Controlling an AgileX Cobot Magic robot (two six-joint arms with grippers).
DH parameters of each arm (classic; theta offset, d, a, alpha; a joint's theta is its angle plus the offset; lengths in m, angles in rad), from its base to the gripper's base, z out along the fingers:
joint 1: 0 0.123 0 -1.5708
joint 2: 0.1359 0 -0.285 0
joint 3: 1.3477 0 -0.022 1.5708
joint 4: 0 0.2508 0 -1.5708
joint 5: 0 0 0.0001 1.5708
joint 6: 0 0.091 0 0
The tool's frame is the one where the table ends.
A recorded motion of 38 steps. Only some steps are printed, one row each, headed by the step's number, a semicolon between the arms.
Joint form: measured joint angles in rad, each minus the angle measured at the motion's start. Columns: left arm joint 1, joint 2, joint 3, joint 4, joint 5, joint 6; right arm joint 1, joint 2, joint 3, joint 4, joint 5, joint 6.
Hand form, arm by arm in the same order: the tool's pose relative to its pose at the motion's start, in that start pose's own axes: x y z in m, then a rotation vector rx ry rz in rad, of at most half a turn. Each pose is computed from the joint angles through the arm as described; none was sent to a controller.
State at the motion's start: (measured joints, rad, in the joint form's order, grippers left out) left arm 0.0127 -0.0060 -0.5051 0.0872 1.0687 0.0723; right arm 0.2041 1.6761 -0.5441 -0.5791 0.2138 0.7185
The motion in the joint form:
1: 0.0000 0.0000 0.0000 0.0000 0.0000 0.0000; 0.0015 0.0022 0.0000 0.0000 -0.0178 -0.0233
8: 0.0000 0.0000 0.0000 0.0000 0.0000 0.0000; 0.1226 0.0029 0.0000 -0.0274 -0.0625 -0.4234
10: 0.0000 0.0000 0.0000 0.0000 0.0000 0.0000; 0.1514 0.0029 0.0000 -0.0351 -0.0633 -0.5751
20: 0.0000 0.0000 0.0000 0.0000 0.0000 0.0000; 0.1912 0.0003 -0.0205 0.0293 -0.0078 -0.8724
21: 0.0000 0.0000 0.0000 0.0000 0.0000 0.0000; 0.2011 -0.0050 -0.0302 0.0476 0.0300 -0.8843
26: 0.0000 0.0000 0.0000 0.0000 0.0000 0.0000; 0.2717 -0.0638 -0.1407 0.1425 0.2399 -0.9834
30: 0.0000 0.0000 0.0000 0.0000 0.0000 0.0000; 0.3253 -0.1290 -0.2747 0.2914 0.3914 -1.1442
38: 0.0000 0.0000 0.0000 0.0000 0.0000 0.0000; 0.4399 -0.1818 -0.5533 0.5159 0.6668 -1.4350
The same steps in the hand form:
1: 0.0000 0.0000 0.0000 0.0000 0.0000 0.0000; -0.0010 0.0015 0.0004 -0.0118 -0.0115 -0.0249
8: 0.0000 0.0000 0.0000 0.0000 0.0000 0.0000; 0.0011 0.0332 -0.0033 -0.0707 -0.0700 -0.5639
10: 0.0000 0.0000 0.0000 0.0000 0.0000 0.0000; 0.0027 0.0401 -0.0044 -0.0750 -0.0818 -0.7496
20: 0.0000 0.0000 0.0000 0.0000 0.0000 0.0000; 0.0026 0.0481 -0.0078 -0.0645 -0.0650 -1.0189
21: 0.0000 0.0000 0.0000 0.0000 0.0000 0.0000; 0.0023 0.0489 -0.0100 -0.0555 -0.0436 -1.0211
26: 0.0000 0.0000 0.0000 0.0000 0.0000 0.0000; -0.0156 0.0636 -0.0382 -0.0167 -0.0125 -1.0707
30: 0.0000 0.0000 0.0000 0.0000 0.0000 0.0000; -0.0368 0.0829 -0.0773 -0.0549 -0.0582 -1.1173
38: 0.0000 0.0000 0.0000 0.0000 0.0000 0.0000; -0.0605 0.1260 -0.1549 -0.2057 -0.1411 -1.3096

